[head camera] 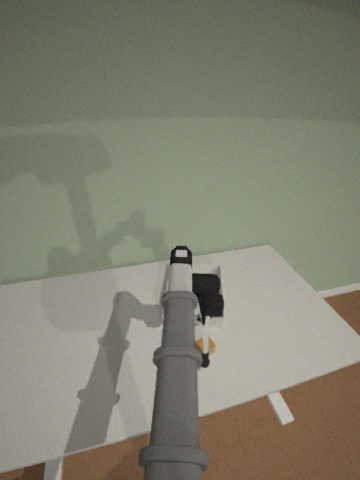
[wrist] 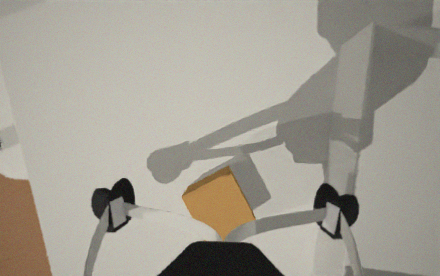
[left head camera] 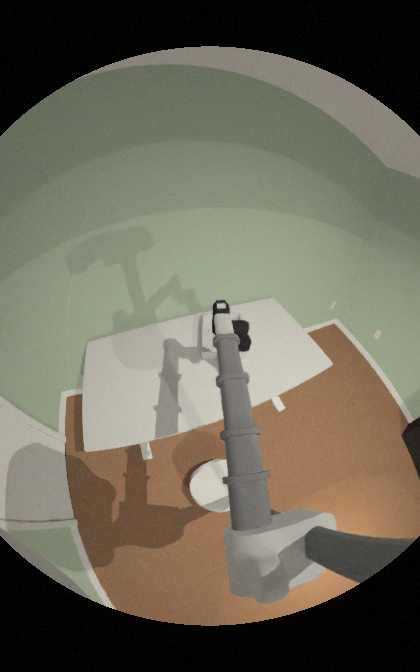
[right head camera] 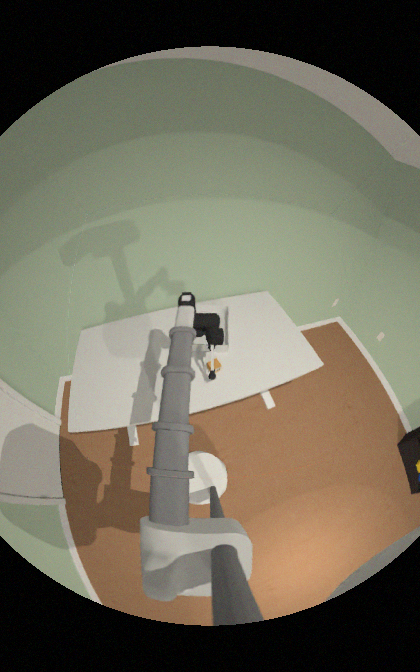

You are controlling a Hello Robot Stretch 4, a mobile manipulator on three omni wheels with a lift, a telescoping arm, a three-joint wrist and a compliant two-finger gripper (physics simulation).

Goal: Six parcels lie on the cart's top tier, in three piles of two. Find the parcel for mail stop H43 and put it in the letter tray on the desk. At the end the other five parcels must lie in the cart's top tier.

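Frame: origin at the robot's base, x ahead, y left, z up, level; metres.
Seen in the pictures: gripper, fingertip midpoint: (head camera: 202, 341) (wrist: 223, 198).
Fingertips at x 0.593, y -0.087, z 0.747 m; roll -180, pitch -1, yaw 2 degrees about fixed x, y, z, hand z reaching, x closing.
Note:
A point is followed by its place in that frame.
A small orange parcel (head camera: 212, 343) {z 0.742, x 0.590, y -0.126 m} (right head camera: 216, 363) (wrist: 217, 200) {z 0.742, x 0.587, y -0.091 m} lies on the desk (head camera: 280, 325) {z 0.692, x 0.713, y -0.431 m} (left head camera: 290, 350) (right head camera: 270, 340) (wrist: 100, 100) {z 0.692, x 0.454, y -0.001 m}, outside the letter tray and in front of it. No readable label shows on it. The white letter tray (head camera: 207, 268) {z 0.722, x 1.032, y -0.139 m} (right head camera: 227, 325) (wrist: 352, 85) {z 0.732, x 0.707, y 0.022 m} stands near the back of the desk, partly hidden by the arm and wrist. My gripper (head camera: 202, 340) {z 0.747, x 0.593, y -0.087 m} (right head camera: 211, 361) (wrist: 223, 198) {z 0.747, x 0.593, y -0.087 m} is open above the desk. In the wrist view its fingertips stand wide apart, one on each side of the parcel and clear of it.
A white round seat (left head camera: 207, 485) (right head camera: 212, 477) stands in front of the desk, partly under the arm. A dark box-like thing (left head camera: 414, 445) (right head camera: 409, 465) shows at the right edge, with bits of yellow and blue in the right head view. A green wall rises behind the desk.

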